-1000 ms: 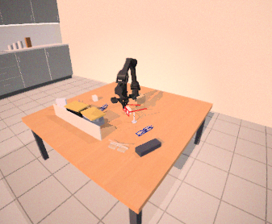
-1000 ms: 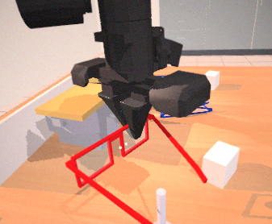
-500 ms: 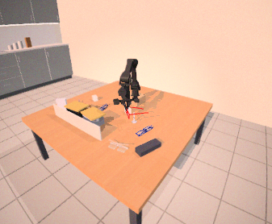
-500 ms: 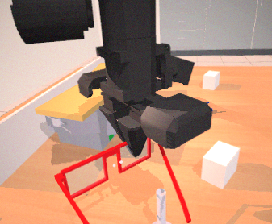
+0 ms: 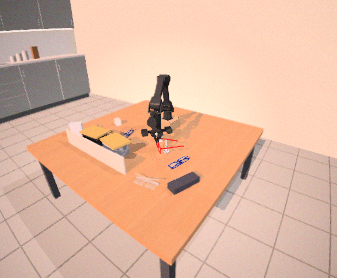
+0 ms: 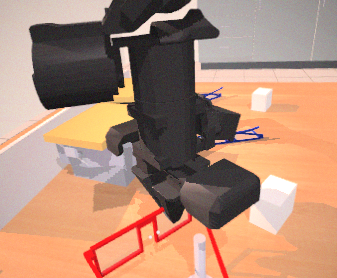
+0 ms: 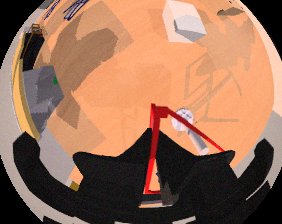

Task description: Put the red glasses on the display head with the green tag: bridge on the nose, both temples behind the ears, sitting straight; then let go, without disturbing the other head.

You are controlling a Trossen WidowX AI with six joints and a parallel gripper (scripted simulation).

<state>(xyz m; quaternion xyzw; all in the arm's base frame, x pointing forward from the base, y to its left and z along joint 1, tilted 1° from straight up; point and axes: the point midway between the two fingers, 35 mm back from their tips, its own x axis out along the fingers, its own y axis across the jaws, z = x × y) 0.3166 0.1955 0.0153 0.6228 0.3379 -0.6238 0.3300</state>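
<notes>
My gripper tip is 40 mm past the thin white post, 40 mm to the right of it and 40 mm above it. Round my gripper tip: long white panel: 310 mm ahead, 260 mm to the right, 10 mm below; then grey display head: 170 mm ahead, 160 mm to the right, 10 mm below; then dark case: 140 mm ahead, 320 mm to the left, 40 mm below.
</notes>
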